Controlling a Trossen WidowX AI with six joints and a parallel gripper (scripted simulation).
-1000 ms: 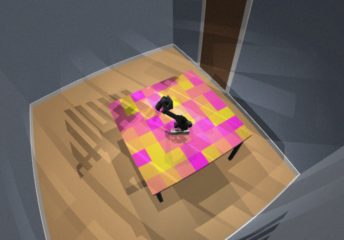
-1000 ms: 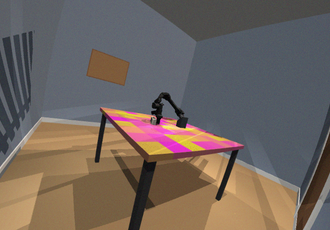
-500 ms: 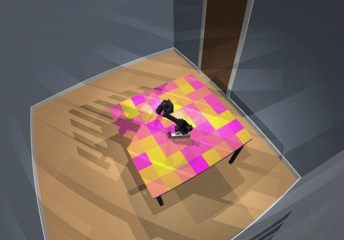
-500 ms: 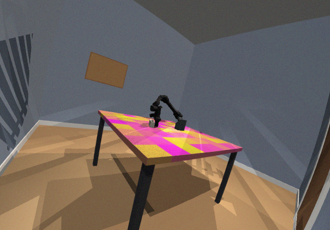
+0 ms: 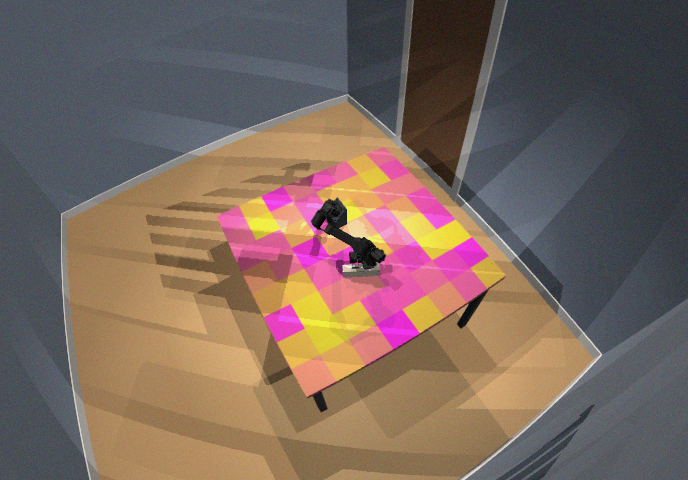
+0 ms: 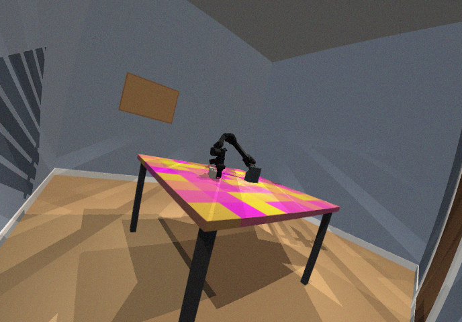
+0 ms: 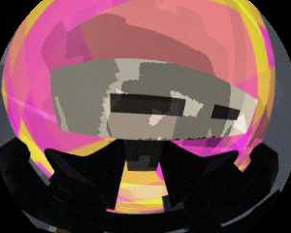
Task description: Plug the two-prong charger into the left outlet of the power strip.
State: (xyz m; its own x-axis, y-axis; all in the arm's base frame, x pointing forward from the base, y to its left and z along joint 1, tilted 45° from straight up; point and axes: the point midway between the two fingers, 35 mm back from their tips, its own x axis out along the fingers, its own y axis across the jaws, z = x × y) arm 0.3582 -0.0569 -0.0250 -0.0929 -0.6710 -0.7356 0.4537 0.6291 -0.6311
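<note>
My gripper tip is now 2 cm short of the charger, 1 cm to the left of it and 1 cm below it.
</note>
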